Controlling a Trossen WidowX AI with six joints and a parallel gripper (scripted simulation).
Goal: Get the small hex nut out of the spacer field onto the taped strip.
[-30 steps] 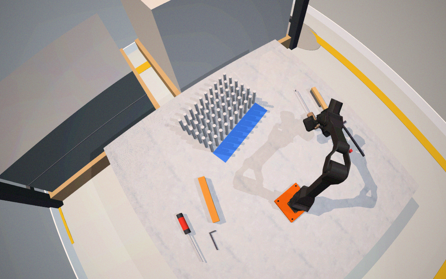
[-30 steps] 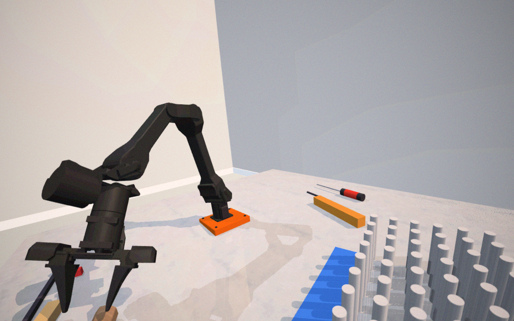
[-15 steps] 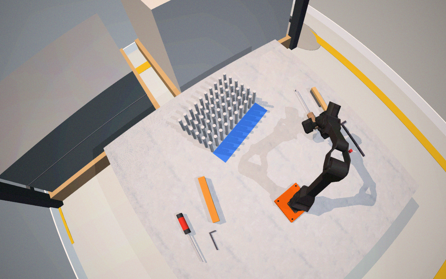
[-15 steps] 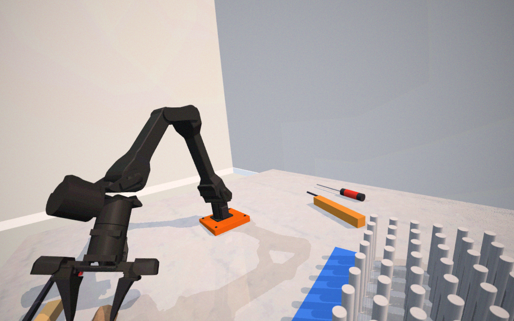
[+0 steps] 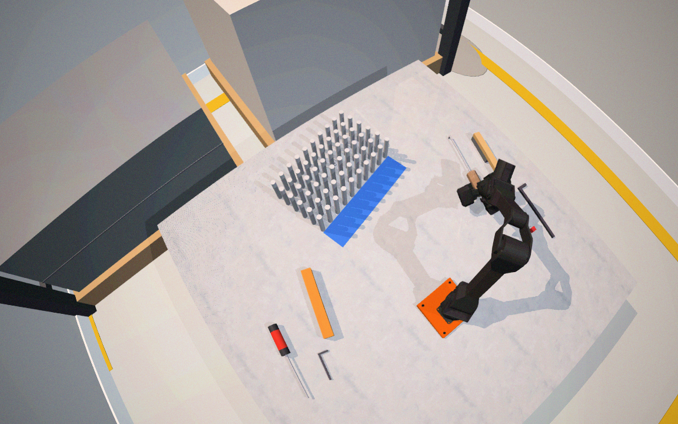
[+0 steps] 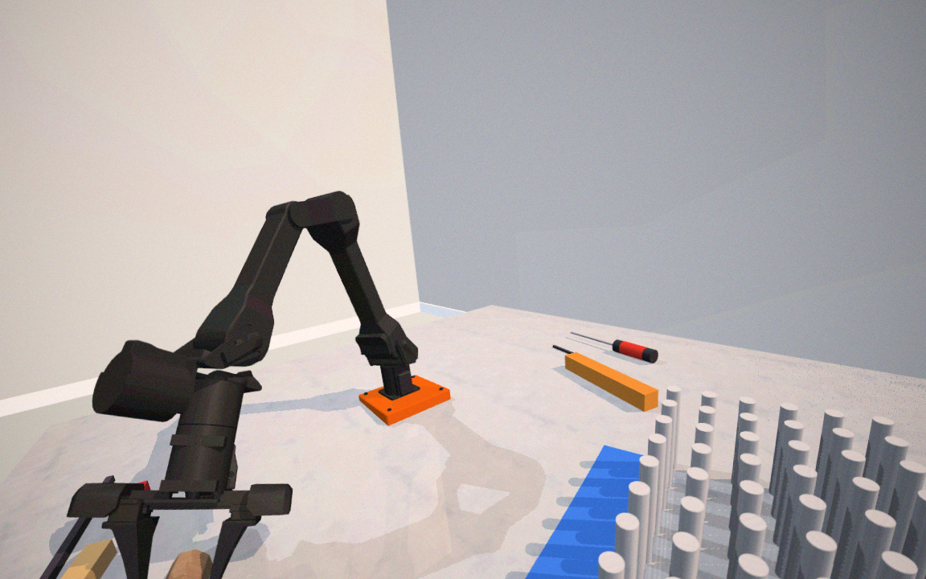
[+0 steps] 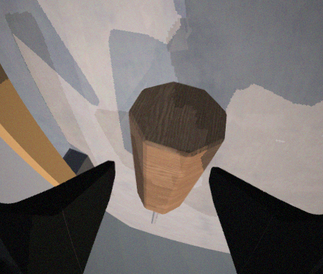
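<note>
My gripper tip is 20 cm short of the blue taped strip, 34 cm to the right of it and 2 cm above it. Also, from my gripper tip: orange bar 3 cm ahead, 67 cm to the left, 1 cm below; wood-handled hook tool 10 cm ahead, 3 cm to the right, 1 cm below; red cube 26 cm behind, 5 cm to the right, 1 cm below.
</note>
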